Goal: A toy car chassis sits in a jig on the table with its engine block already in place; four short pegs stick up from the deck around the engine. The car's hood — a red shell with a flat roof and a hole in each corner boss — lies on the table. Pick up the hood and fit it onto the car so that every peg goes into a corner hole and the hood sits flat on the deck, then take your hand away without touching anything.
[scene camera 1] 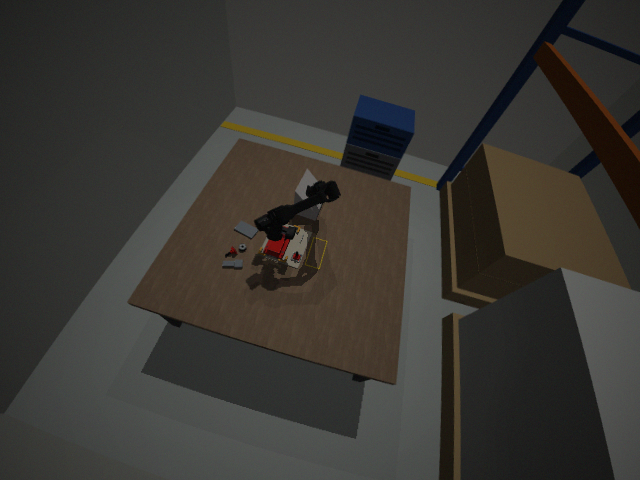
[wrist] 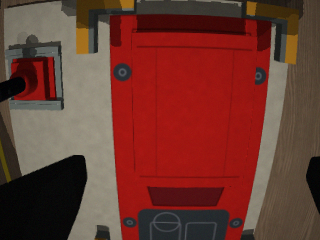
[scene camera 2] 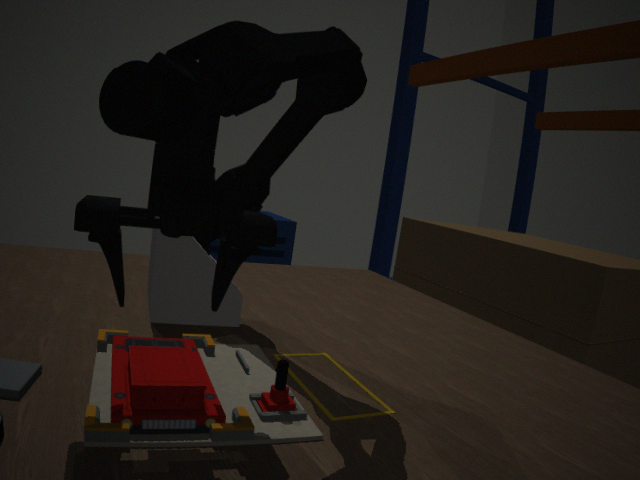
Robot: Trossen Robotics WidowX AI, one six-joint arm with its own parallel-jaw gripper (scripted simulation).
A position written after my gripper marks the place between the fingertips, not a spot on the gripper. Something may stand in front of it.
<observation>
My gripper point(scene camera 2: 168, 308) is open, with nothing in its grasp. Further things: a red hood point(wrist: 192, 92) and a white jig plate point(scene camera 1: 300, 241).
My gripper also shows in the wrist view point(wrist: 203, 170). The white jig plate also shows in the wrist view point(wrist: 79, 122).
</observation>
